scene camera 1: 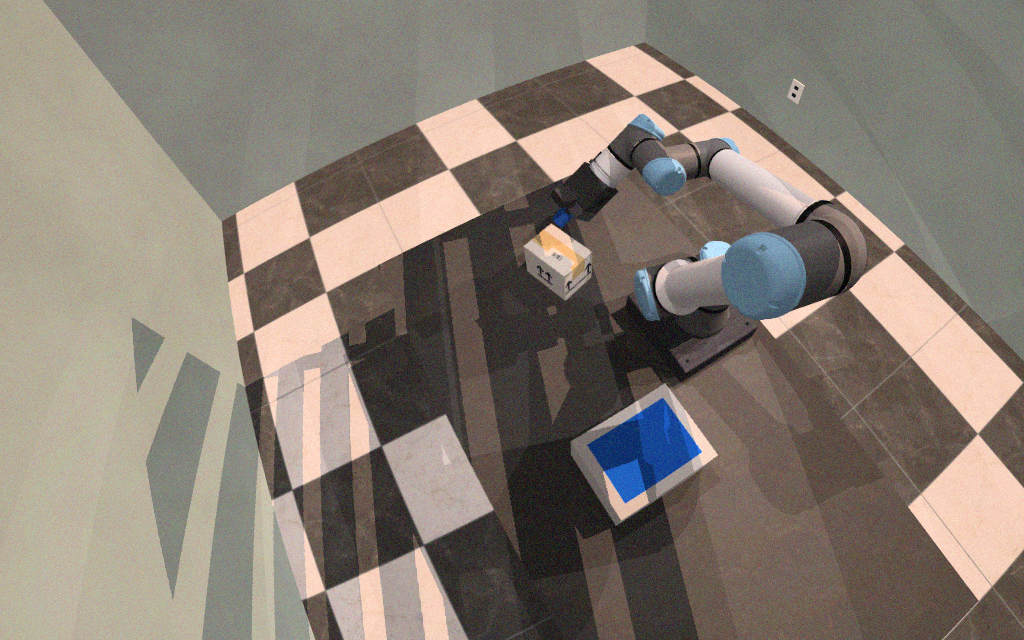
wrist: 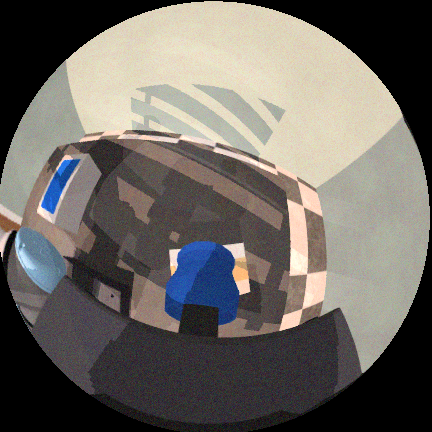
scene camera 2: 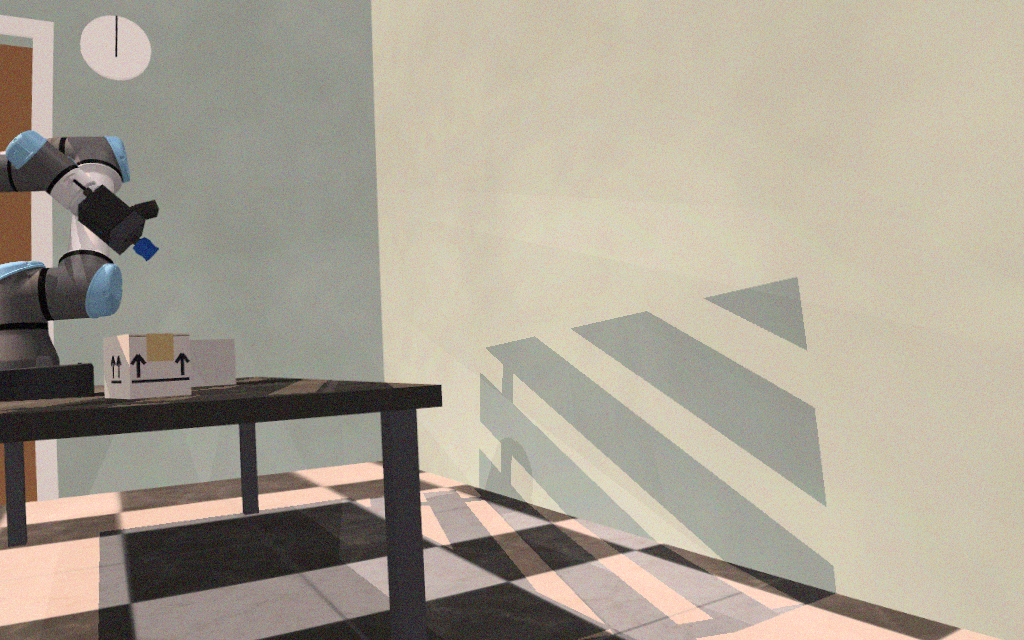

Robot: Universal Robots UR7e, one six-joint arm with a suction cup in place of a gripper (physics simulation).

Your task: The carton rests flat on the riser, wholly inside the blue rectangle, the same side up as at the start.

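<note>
The white carton with tan tape stands flat on the table, its printed arrows pointing up. It is apart from the riser. The pale riser carries a solid blue rectangle on its top, with no carton on it. My suction gripper is open and empty, tilted, and well above the carton in the scene camera 2 view. In the wrist view the blue cup hides the middle of the carton.
The arm's dark base plate is on the table, between carton and riser and off to one side. Striped light and shadow fall across the table. A wall clock hangs behind the arm.
</note>
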